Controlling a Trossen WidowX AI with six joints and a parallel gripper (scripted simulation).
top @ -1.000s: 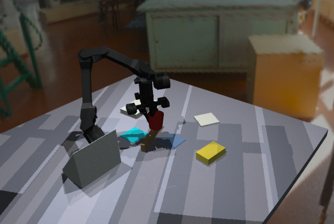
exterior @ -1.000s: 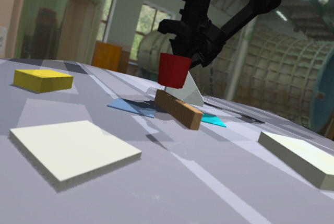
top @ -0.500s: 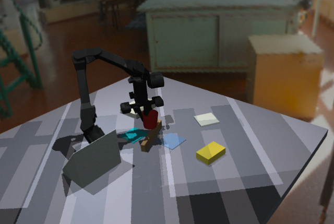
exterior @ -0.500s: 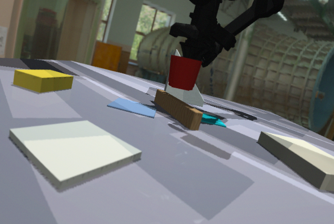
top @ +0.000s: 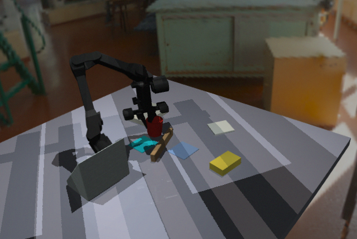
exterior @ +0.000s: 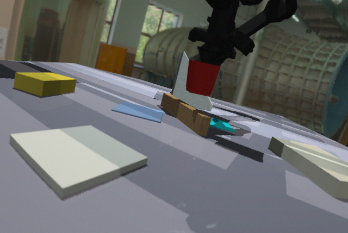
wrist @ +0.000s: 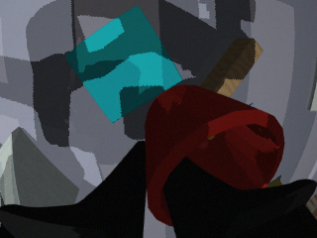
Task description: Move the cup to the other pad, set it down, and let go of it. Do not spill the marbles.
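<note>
Now: the bright cyan pad 110 mm below my gripper tip and 40 mm to the left of it. Also, from my gripper tip: wooden bar (90 mm below, 40 mm to the right, 40 mm ahead); then dull blue pad (130 mm to the right, 110 mm below, 80 mm ahead); then red cup (30 mm ahead, 20 mm to the right).
</note>
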